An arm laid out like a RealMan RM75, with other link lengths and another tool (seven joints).
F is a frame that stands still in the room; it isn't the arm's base.
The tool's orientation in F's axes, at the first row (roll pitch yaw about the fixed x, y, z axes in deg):
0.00 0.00 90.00
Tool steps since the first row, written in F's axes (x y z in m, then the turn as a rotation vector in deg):
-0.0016 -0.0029 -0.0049 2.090 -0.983 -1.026
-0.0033 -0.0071 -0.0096 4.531 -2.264 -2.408
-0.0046 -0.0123 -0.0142 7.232 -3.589 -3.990
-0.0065 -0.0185 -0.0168 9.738 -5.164 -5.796
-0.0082 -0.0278 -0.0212 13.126 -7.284 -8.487
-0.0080 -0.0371 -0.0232 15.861 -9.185 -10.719
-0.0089 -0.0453 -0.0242 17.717 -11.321 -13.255
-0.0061 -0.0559 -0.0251 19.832 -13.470 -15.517
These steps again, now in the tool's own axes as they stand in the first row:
-0.0029 0.0016 -0.0049 -0.983 -2.090 -1.026
-0.0071 0.0033 -0.0096 -2.264 -4.531 -2.408
-0.0123 0.0046 -0.0142 -3.589 -7.232 -3.990
-0.0185 0.0065 -0.0168 -5.164 -9.738 -5.796
-0.0278 0.0082 -0.0212 -7.284 -13.126 -8.487
-0.0371 0.0080 -0.0232 -9.185 -15.861 -10.719
-0.0453 0.0089 -0.0242 -11.321 -17.717 -13.255
-0.0559 0.0061 -0.0251 -13.470 -19.832 -15.517

